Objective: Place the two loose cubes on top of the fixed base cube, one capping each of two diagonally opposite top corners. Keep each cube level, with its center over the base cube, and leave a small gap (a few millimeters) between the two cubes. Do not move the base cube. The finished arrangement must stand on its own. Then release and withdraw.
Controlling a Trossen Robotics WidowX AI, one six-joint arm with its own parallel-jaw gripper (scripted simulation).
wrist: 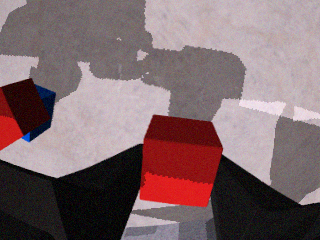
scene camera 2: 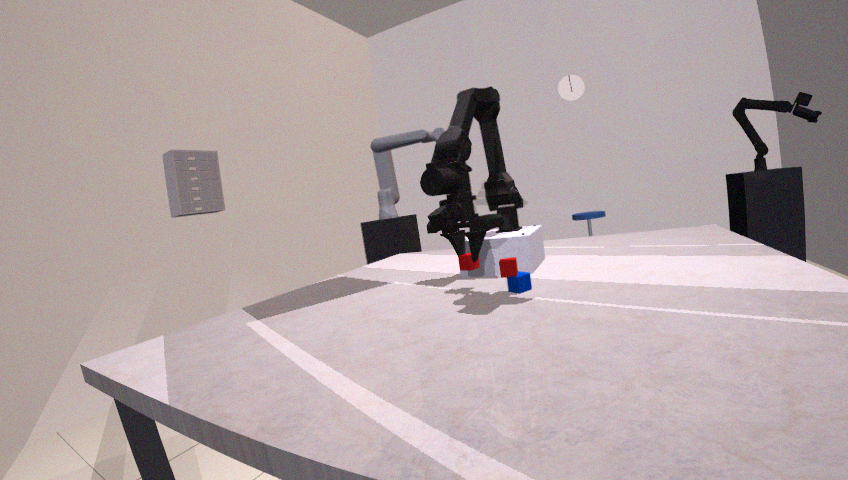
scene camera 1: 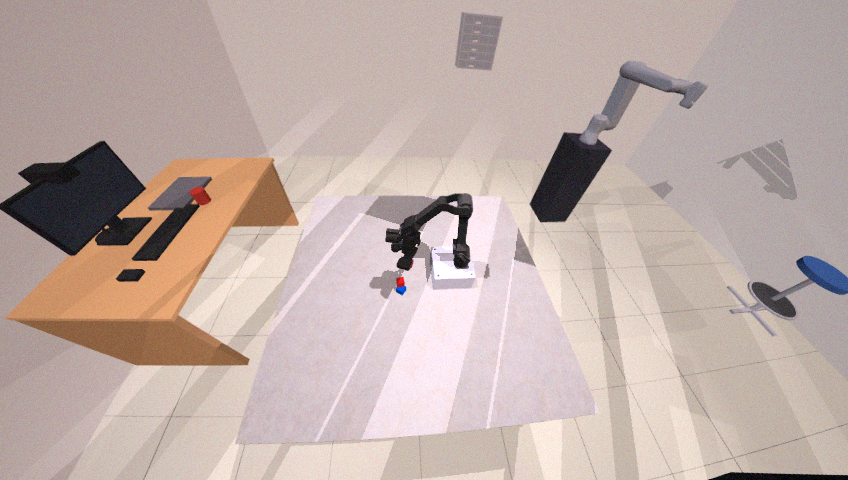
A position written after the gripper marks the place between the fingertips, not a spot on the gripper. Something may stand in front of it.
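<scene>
Gripper [scene camera 2: 468,261], visible also in the wrist view [wrist: 179,157]; it carries a red cube [wrist: 180,157].
</scene>
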